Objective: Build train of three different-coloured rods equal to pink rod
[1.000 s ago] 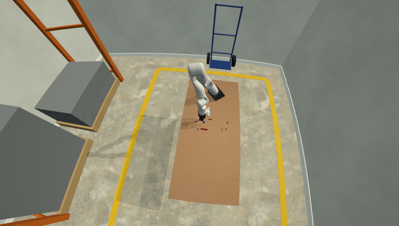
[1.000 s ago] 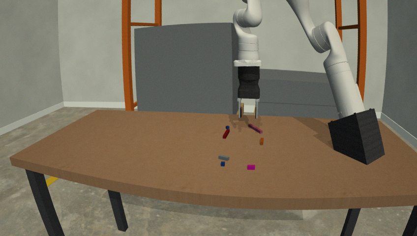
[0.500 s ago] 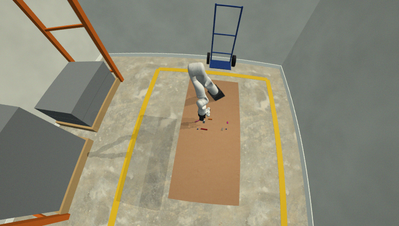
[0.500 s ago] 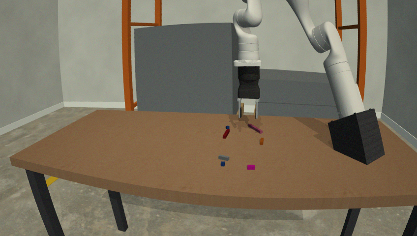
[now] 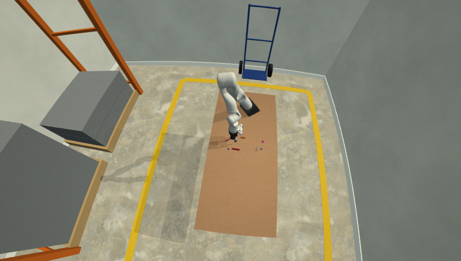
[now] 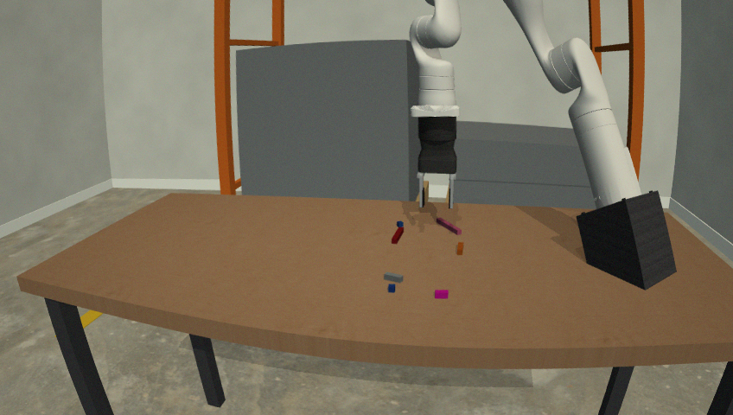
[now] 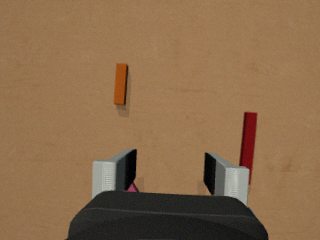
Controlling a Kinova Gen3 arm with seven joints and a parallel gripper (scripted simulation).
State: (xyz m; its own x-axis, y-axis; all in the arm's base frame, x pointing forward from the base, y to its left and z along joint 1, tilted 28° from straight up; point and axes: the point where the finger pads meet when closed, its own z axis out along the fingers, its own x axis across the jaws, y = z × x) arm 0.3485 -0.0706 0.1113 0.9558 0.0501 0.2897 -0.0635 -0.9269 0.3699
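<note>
My hand is 10 mm past the magenta rod, 260 mm to the right of it and 80 mm above it. Round my hand: red rod 80 mm ahead, 10 mm to the left, 80 mm below; then orange rod 50 mm behind, 70 mm to the left, 80 mm below; then pink rod 30 mm behind, 60 mm to the right, 80 mm below.
</note>
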